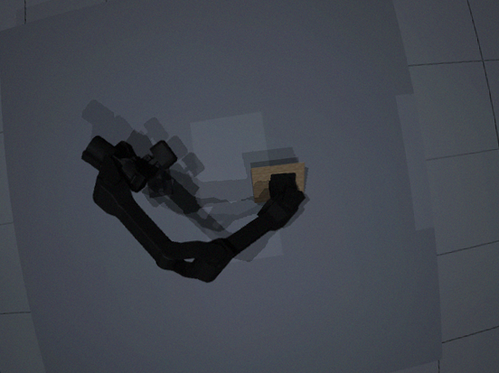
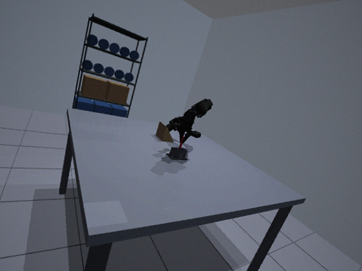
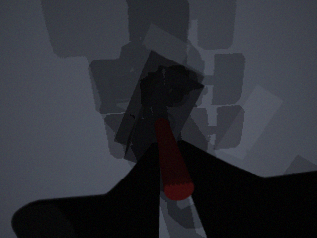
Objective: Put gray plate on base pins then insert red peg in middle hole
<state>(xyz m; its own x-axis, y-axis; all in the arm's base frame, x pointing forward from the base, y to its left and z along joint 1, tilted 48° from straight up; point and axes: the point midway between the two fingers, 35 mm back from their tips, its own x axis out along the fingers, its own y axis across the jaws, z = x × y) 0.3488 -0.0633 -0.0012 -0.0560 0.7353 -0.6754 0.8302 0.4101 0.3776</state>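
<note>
Right now the red peg is right at my gripper tip. Also, from my gripper tip: dark base 90 mm below; then gray plate 50 mm below.
</note>
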